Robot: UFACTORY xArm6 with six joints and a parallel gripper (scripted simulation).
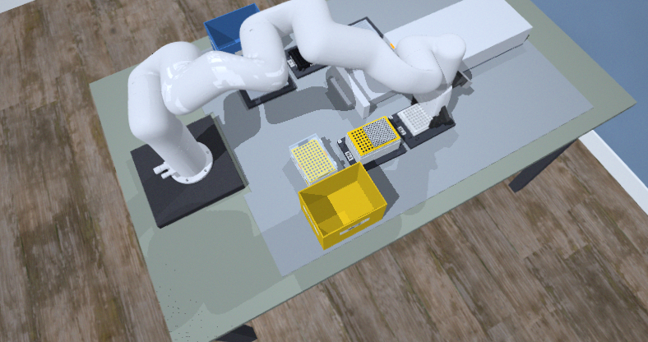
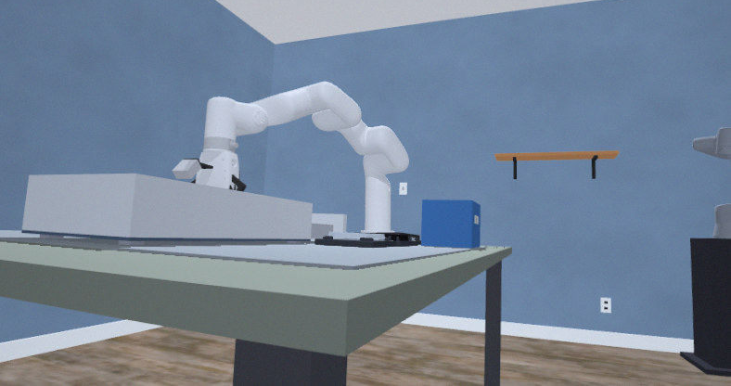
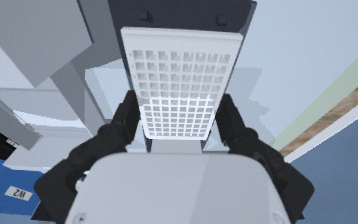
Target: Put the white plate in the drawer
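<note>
My gripper is now 20 mm past the drawer, 190 mm to the right of it and 30 mm above it. From my hand the other things lie so: white plate 10 mm below; then cooler CD 120 mm ahead, 190 mm to the left, 20 mm below; then yellow tip rack 180 mm behind.
</note>
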